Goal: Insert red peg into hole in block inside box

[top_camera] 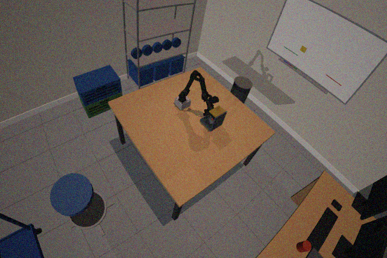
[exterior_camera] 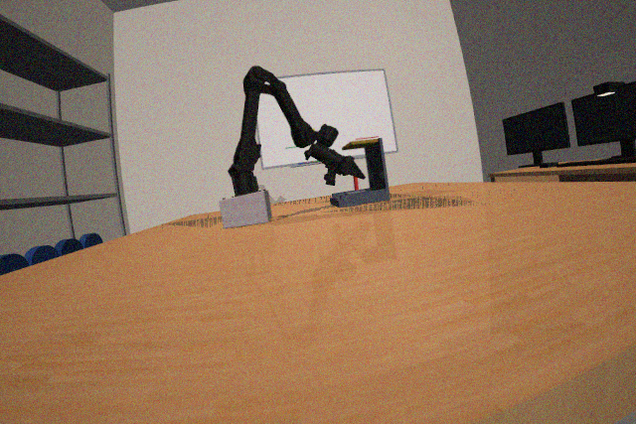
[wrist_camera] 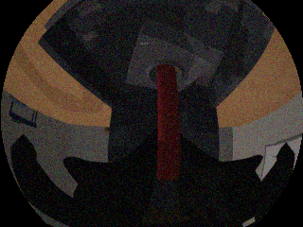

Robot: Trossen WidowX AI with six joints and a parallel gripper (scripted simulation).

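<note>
The red peg lies 30 mm behind my gripper tip, 10 mm to the left of it and 10 mm below it. Round my gripper tip: yellow roof (120 mm above); box back wall (40 mm ahead, 30 mm above, 10 mm to the right).
</note>
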